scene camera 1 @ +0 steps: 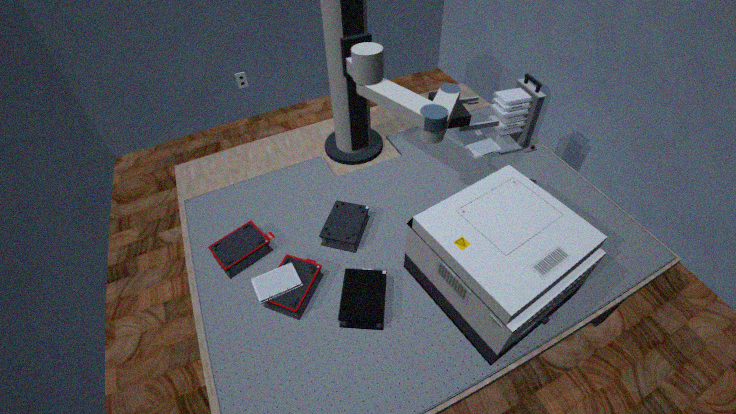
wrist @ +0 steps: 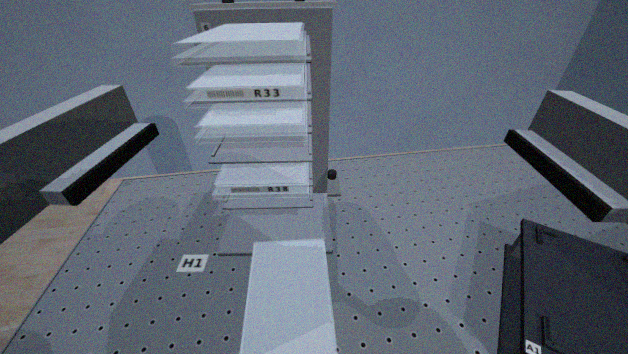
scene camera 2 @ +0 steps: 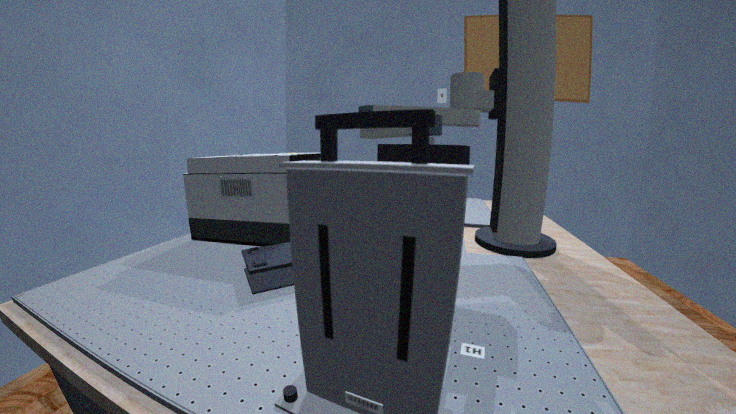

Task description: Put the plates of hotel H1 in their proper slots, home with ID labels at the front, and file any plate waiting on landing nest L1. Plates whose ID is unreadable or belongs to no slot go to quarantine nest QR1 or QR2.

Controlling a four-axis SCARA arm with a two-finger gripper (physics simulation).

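Observation:
My gripper is open and empty, with its fingers wide apart, in front of hotel H1. In the wrist view the hotel holds a top plate, a plate labelled R33, a third plate whose label I cannot read, and low down a plate labelled R38. A bare shelf shows above R38. A loose white plate lies flat before the hotel's foot. Another white plate lies askew across a red-rimmed nest.
A second red-rimmed nest and two dark nests stand on the mat. A dark nest marked A1 is right of the hotel in the wrist view. A large white instrument and the arm's column stand nearby.

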